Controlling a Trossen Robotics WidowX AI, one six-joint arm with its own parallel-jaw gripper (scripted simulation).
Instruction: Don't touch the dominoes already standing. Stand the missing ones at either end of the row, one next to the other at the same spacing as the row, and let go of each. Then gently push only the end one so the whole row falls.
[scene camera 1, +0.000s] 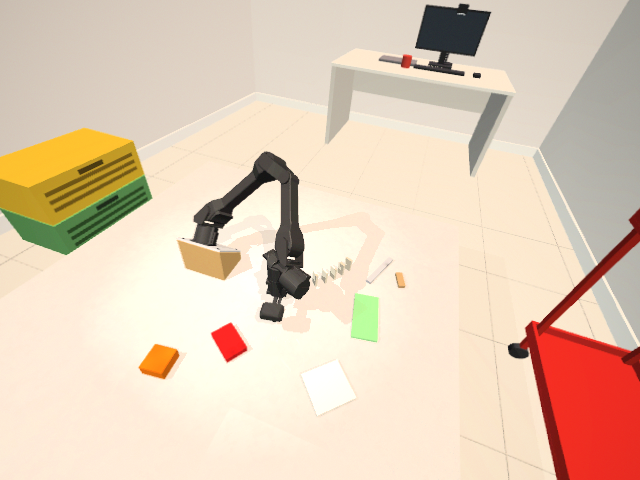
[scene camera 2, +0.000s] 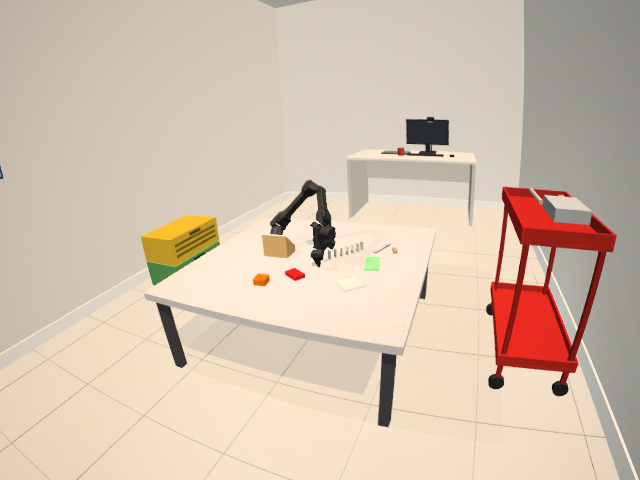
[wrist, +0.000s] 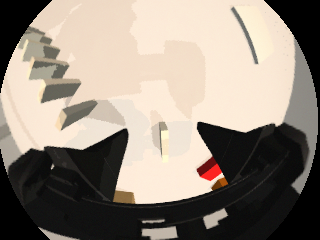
Labels:
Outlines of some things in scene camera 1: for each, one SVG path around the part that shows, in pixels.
My gripper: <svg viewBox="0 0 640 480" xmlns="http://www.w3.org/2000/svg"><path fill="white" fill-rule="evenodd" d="M267 276L266 285L268 285L266 294L274 298L272 303L264 302L262 304L259 315L263 320L280 322L282 321L285 309L281 304L282 298L286 297L287 293L292 295L280 285L280 282L273 282Z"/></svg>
A green card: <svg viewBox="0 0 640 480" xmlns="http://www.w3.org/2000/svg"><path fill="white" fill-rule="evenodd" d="M355 293L351 338L377 343L379 297Z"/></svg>

